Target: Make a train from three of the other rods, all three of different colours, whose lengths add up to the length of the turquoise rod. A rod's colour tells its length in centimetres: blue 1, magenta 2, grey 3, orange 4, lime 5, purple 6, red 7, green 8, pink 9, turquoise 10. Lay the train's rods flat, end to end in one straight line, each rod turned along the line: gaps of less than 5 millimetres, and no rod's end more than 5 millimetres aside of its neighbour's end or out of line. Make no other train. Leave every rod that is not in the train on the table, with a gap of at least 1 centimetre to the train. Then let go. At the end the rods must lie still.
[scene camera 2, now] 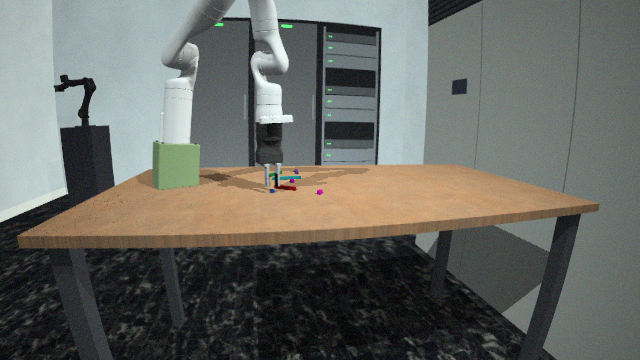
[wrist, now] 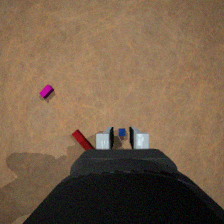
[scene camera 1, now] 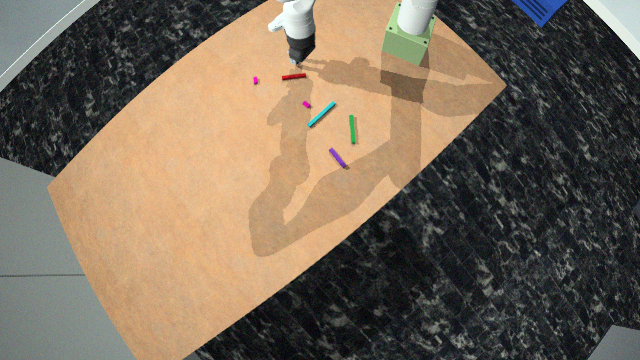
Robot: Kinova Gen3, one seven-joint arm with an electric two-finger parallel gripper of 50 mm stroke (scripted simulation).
Labels:
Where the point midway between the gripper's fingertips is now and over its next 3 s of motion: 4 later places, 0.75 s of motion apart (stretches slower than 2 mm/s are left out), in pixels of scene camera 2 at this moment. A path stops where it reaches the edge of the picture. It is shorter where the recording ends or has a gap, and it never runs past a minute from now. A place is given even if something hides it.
The gripper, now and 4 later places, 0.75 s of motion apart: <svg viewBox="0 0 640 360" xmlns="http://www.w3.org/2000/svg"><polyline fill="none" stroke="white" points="272,186 272,188 271,192 270,181 272,159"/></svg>

